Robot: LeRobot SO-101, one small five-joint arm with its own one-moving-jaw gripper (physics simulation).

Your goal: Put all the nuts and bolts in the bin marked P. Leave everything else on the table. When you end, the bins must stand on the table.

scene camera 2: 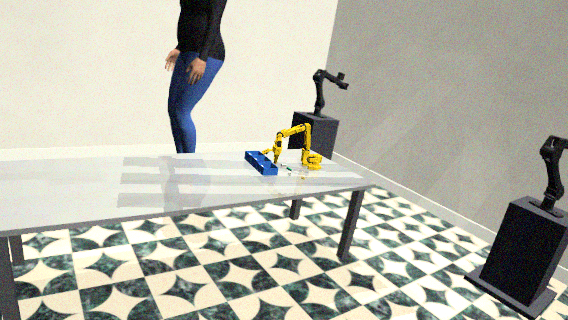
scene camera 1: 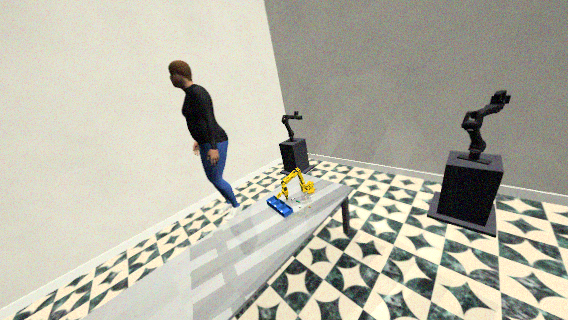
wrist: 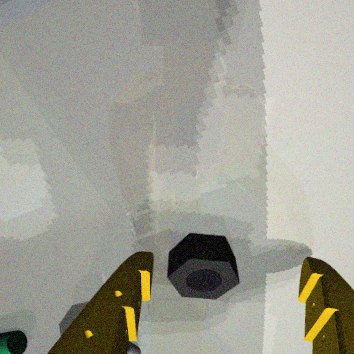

Labels:
A dark hex nut (wrist: 200,265): 0.07 m from the lens.

